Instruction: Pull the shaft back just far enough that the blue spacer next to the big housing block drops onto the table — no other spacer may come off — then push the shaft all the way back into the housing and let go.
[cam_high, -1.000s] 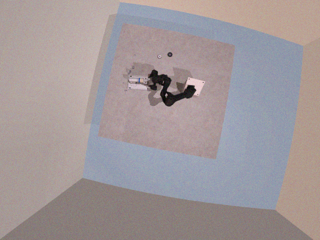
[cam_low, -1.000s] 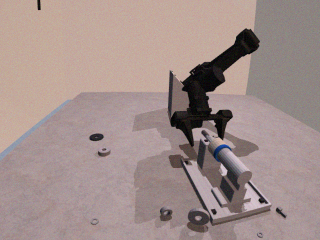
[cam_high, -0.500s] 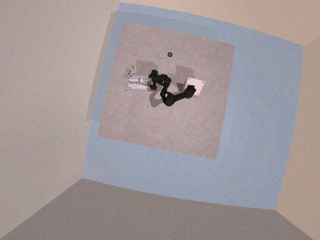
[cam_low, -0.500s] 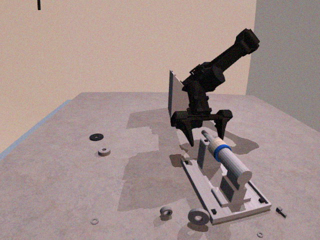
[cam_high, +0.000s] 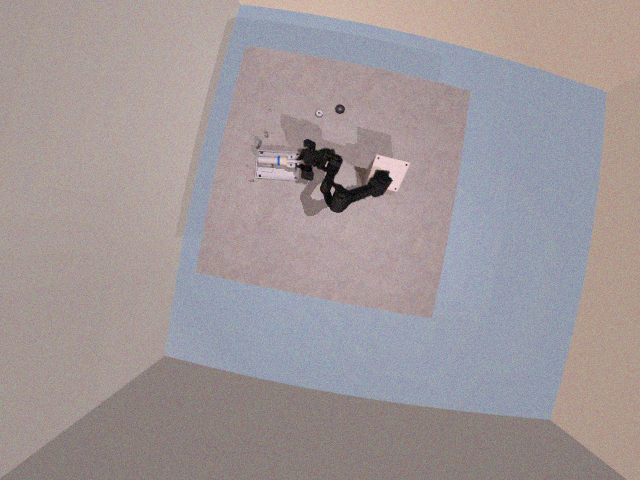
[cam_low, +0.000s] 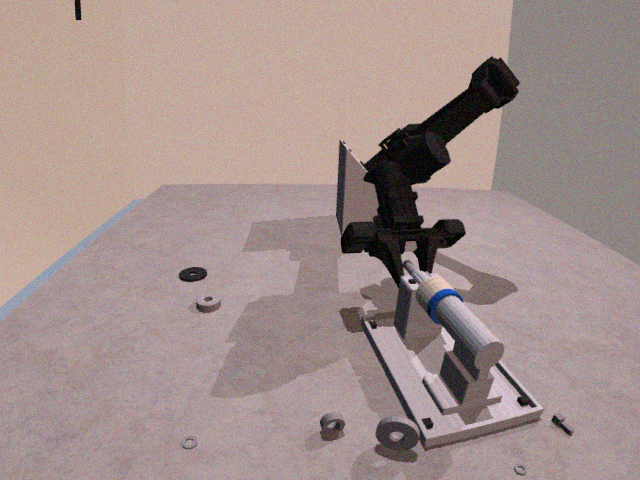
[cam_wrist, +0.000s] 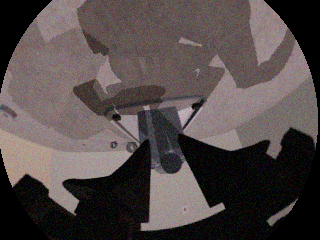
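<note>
My gripper tip is now 50 mm short of the thin shaft and 20 mm below it. From my gripper tip the other things lie so: grey ring (300 mm to the right, 70 mm behind, 50 mm below); bolt (240 mm ahead, 100 mm to the left, 50 mm below); cream spacer (70 mm ahead, 20 mm above).
</note>
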